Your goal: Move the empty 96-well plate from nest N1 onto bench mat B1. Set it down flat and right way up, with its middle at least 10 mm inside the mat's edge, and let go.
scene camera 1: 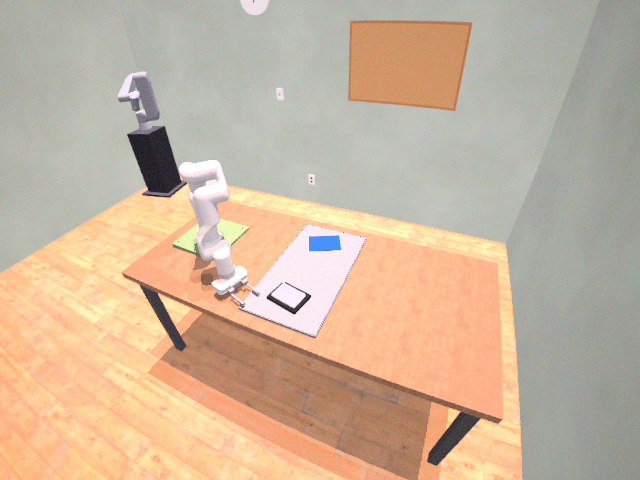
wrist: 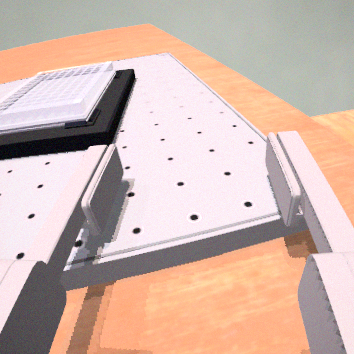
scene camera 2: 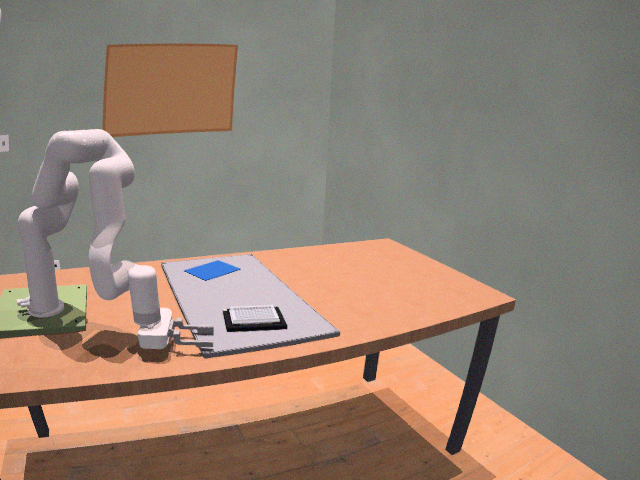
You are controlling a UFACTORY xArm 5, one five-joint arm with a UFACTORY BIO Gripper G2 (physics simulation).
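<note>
The clear 96-well plate sits flat in the black nest N1, near the front of the grey board. The blue bench mat B1 lies flat at the board's back end; it does not show in the wrist view. My gripper is shut with nothing held; a gap remains between its parallel fingers. It is low over the board's front left corner, left of the nest and apart from the plate.
The perforated grey board lies on the wooden table. The arm's green base plate is at the table's left. A second arm on a black pedestal stands beyond the table.
</note>
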